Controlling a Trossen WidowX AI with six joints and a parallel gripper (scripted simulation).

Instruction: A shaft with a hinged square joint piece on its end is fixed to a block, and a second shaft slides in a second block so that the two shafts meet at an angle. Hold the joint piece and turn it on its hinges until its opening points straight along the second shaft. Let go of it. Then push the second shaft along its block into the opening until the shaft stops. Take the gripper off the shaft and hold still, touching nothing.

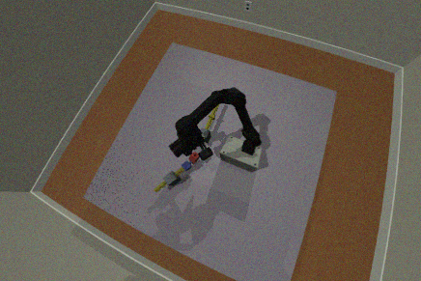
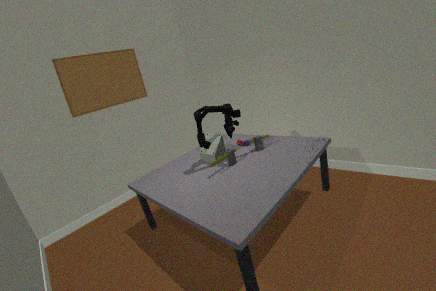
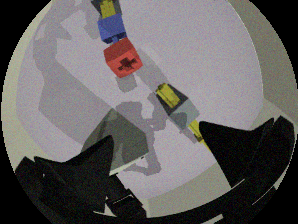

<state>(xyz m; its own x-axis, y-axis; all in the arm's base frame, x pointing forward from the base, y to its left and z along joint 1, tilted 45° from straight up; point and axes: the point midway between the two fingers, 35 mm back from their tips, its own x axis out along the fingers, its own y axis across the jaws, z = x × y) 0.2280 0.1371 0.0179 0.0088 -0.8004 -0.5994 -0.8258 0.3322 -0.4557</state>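
Now: the red square joint piece 2 cm ahead of my gripper tip, 8 cm to the left of it and 9 cm below it.
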